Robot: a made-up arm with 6 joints.
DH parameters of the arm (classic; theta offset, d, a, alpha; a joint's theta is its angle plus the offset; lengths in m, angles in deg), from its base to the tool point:
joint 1: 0 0.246 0 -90
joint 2: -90 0 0.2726 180
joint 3: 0 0 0 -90
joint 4: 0 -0.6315 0 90
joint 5: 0 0.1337 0 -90
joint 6: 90 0 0 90
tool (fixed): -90 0 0 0
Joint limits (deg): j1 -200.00..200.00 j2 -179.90..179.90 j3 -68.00..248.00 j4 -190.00..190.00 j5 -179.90..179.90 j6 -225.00..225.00
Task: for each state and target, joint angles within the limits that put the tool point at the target. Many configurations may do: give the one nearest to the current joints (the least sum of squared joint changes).
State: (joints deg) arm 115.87 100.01 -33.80 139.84 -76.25 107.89
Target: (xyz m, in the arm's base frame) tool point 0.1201 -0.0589 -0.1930
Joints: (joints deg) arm 159.62 75.08 -64.72 95.74 -76.25 107.89
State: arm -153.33 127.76 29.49 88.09 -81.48 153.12
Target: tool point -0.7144 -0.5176 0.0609
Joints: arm -144.01 84.93 54.07 89.54 -81.48 153.12
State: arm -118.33 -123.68 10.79 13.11 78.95 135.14
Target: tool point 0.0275 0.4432 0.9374
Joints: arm -110.27 -72.82 28.70 17.19 78.95 135.14
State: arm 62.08 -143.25 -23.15 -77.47 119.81 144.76
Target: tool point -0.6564 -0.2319 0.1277
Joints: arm 18.53 -165.69 13.16 -85.17 119.81 144.76
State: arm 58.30 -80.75 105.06 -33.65 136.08 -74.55
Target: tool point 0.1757 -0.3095 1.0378
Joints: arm 101.25 -51.91 55.87 -33.13 136.08 -74.55
